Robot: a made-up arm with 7 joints. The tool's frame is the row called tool.
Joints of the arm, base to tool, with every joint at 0 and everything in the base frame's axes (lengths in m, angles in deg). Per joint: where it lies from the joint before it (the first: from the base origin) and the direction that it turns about. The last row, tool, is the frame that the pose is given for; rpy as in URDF.
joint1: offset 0.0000 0.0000 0.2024 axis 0 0 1
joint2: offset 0.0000 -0.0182 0.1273 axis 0 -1 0
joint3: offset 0.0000 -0.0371 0.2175 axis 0 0 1
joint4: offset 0.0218 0.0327 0.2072 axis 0 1 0
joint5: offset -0.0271 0.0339 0.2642 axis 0 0 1
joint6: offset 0.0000 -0.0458 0.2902 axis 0 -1 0
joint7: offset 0.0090 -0.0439 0.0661 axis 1 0 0
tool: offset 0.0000 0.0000 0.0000 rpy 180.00 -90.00 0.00
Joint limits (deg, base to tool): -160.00..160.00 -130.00..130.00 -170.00..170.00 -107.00..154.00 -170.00..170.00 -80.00..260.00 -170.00..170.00
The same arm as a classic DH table. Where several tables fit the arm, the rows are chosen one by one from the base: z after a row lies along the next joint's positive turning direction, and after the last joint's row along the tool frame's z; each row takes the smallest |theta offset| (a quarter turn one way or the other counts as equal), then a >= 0, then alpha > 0; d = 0 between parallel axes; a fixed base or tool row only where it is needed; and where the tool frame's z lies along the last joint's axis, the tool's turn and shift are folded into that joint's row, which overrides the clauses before.
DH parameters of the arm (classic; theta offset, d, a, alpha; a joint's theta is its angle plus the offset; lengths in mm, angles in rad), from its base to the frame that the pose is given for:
joint1: 0 329.7 0 1.5708
joint2: 0 55.3 0 -1.5708
joint3: 0 424.7 21.8 -1.5708
joint4: 0 66.6 -27.1 1.5708
joint5: 0 554.4 0 1.5708
joint6: 1.5708 89.7 66.1 1.5708
joint7: 0 9 0 0
Joint limits (rad, base to tool): -2.7925..2.7925 -2.2689..2.2689 -2.9671..2.9671 -1.8675..2.6878 -2.9671..2.9671 -1.3963..4.5379 -2.9671..2.9671

